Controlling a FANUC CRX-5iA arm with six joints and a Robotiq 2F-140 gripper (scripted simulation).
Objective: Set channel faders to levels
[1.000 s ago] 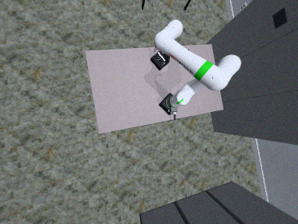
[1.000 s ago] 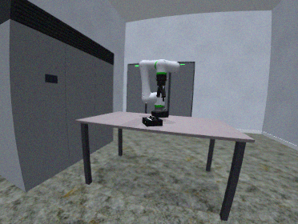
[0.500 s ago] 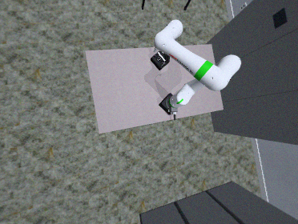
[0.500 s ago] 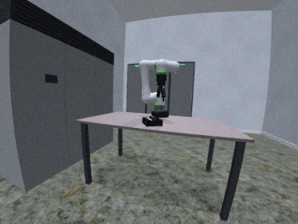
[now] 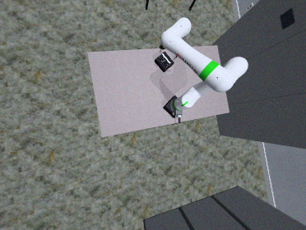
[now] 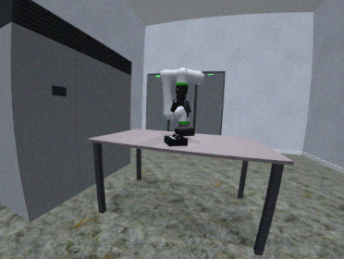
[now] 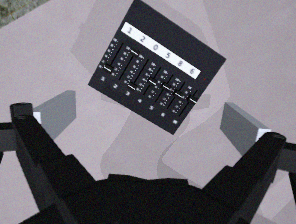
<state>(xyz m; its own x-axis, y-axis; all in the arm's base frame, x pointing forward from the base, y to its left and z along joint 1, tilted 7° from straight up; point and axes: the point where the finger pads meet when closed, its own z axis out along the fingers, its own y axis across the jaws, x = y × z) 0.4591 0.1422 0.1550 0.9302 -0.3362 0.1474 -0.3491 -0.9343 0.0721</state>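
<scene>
My hand is 6 cm short of the channel 2 cap and 13 cm above it. The rest, counted from my hand: channel 3 cap: 1 cm ahead, 2 cm to the left, 13 cm below; master fader cap: 4 cm behind, 6 cm to the right, 13 cm below; channel 1 cap: 4 cm ahead, 5 cm to the left, 13 cm below.
</scene>
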